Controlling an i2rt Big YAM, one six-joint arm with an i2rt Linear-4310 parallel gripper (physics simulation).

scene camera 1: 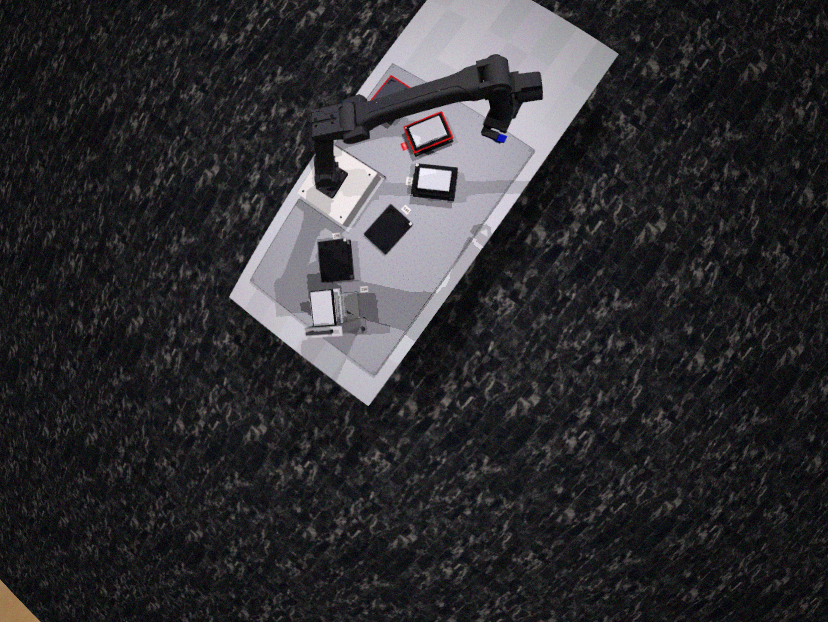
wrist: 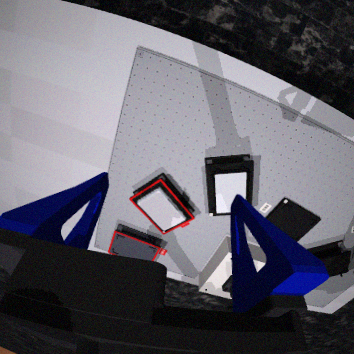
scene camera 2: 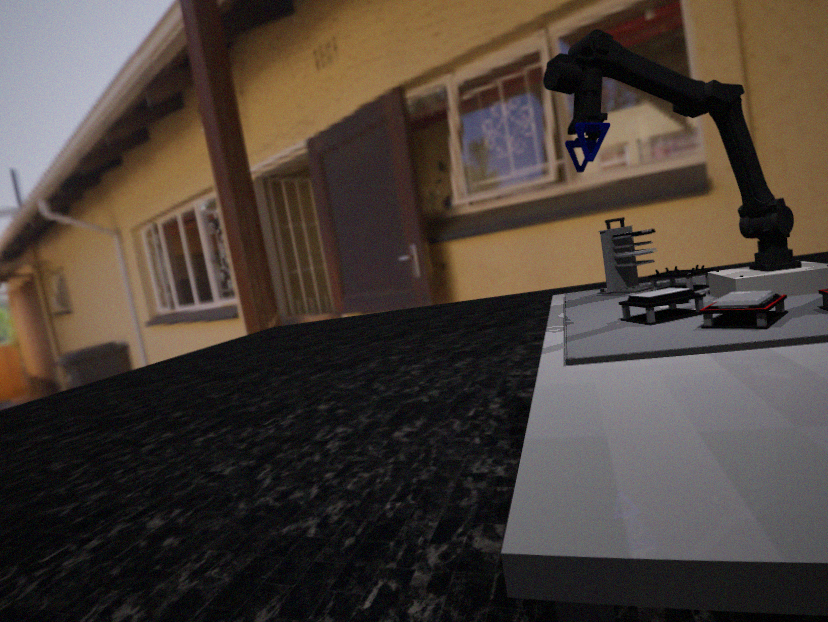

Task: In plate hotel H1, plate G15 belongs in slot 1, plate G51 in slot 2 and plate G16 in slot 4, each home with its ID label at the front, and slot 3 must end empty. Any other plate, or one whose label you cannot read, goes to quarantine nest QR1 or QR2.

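Places are measured from the arm's base along level axes (x ahead, y left, z up), in millimetres.
Pixels of known places: gripper, between the fingertips: [scene camera 1: 505,127] [wrist: 171,189] [scene camera 2: 584,167]; arm's base, origin of its link: [scene camera 1: 332,181] [scene camera 2: 774,268].
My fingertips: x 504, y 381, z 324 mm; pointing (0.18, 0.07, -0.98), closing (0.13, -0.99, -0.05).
Observation:
Ahead of a thing's pixels: the offset from my fingertips to its top centre. "spot": to the spot under its first point.
My gripper [scene camera 1: 497,135] [scene camera 2: 584,157] [wrist: 171,189] is open and empty, high above the table. A white-topped plate {288 mm back, 17 mm right, 331 mm down} [scene camera 1: 428,130] [scene camera 2: 746,298] [wrist: 159,208] lies on a red-rimmed nest. A second red-rimmed nest {502 mm back, 31 mm left, 339 mm down} [scene camera 1: 390,86] [wrist: 132,244] is partly hidden by the arm and shows no plate. Another white-topped plate {157 mm back, 171 mm right, 321 mm down} [scene camera 1: 434,179] [scene camera 2: 664,295] [wrist: 231,187] lies on a raised black nest. The hotel [scene camera 2: 617,257] stands upright with several shelves; in scene camera 1 a white-topped plate {216 mm back, 782 mm right, 164 mm down} [scene camera 1: 321,307] shows at it, its slot unclear. Plate labels are too small to read.
A flat black pad {spot: 217 mm back, 421 mm right, 373 mm down} [scene camera 1: 388,228] [wrist: 295,219] and a black stand [scene camera 1: 336,259] [wrist: 331,258] lie between the black nest and the hotel. The arm's white base [scene camera 1: 361,175] [scene camera 2: 726,284] [wrist: 215,272] stands at the table's edge. The hotel has a handle {spot: 164 mm back, 834 mm right, 109 mm down} [scene camera 2: 614,220] on top.

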